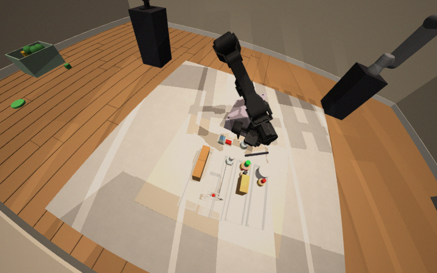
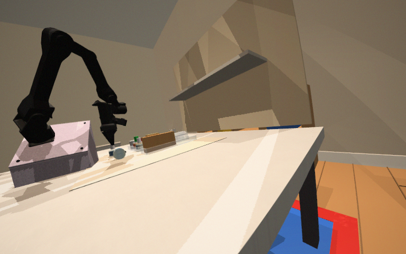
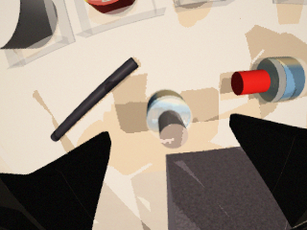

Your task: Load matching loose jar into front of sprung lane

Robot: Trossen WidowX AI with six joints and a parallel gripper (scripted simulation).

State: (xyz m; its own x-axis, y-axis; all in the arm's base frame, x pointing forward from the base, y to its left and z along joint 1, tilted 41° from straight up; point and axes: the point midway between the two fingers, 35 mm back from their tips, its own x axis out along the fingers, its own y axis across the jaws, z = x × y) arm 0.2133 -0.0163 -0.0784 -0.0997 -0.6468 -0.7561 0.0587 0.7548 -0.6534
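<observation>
Right now my gripper tip is 2 cm short of the black rod, 8 cm to the right of it and 5 cm above it. From my gripper tip the other things lie so: clear-walled lane: 26 cm ahead, 7 cm to the right, 4 cm below; then red-marked part: 30 cm ahead, 8 cm to the right, 1 cm above.
</observation>
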